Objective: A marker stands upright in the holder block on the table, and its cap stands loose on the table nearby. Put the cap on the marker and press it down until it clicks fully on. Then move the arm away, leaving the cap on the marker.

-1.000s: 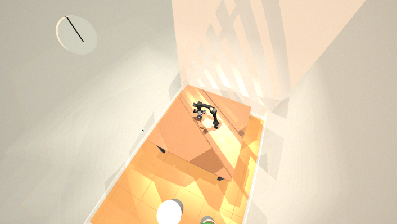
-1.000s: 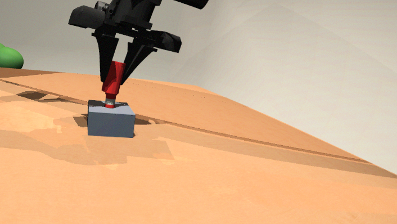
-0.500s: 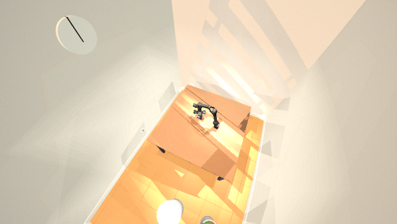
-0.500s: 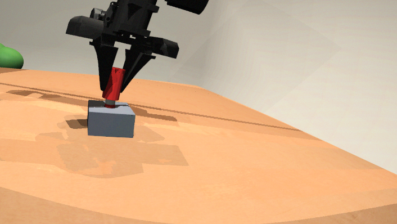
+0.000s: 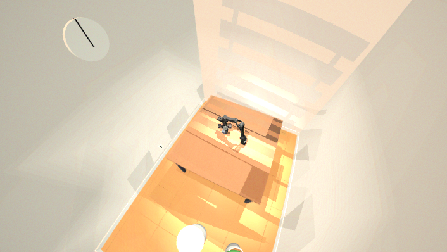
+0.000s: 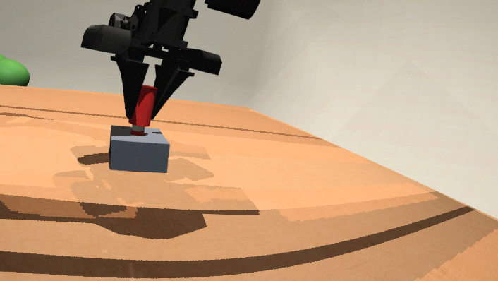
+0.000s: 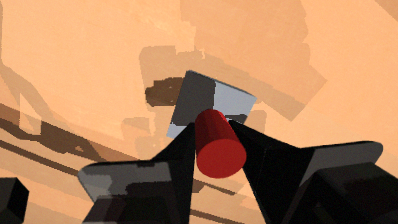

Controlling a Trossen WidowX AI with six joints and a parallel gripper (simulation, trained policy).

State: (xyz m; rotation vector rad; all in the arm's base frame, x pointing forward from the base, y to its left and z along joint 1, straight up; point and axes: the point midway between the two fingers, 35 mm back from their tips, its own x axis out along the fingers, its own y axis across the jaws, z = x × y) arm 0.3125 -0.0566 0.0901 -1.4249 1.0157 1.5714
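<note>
The red cap is 2 cm above my gripper tip. Also, from my gripper tip: grey holder block: 4 cm below.
</note>
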